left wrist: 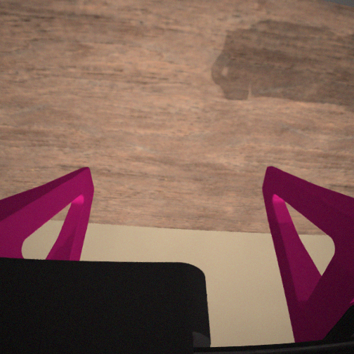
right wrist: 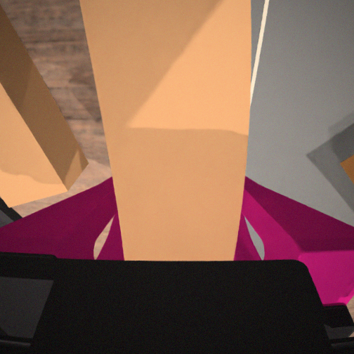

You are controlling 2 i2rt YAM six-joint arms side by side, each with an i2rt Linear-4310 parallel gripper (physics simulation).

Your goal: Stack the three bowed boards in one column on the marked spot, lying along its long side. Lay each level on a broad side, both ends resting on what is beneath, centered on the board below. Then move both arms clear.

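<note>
My right gripper (right wrist: 178,177) is shut on a light tan board (right wrist: 175,75), which runs away from the fingers past the top of the right wrist view. A second tan board (right wrist: 25,165) lies at the left, apart from the held one, with its near end showing. A thin cream line (right wrist: 258,55) on the grey surface runs beside the held board; whether it is the spot's outline I cannot tell. A corner of an orange-brown piece (right wrist: 350,166) shows at the right edge. My left gripper (left wrist: 177,177) is open and empty above the wooden table. Bows are hard to judge here.
The grey surface (right wrist: 295,95) lies right of the held board. The wooden table (left wrist: 140,120) (right wrist: 55,35) shows in both views, with a dark arm-like shadow at the upper right of the left wrist view. A pale beige area (left wrist: 240,280) lies beyond the table's edge.
</note>
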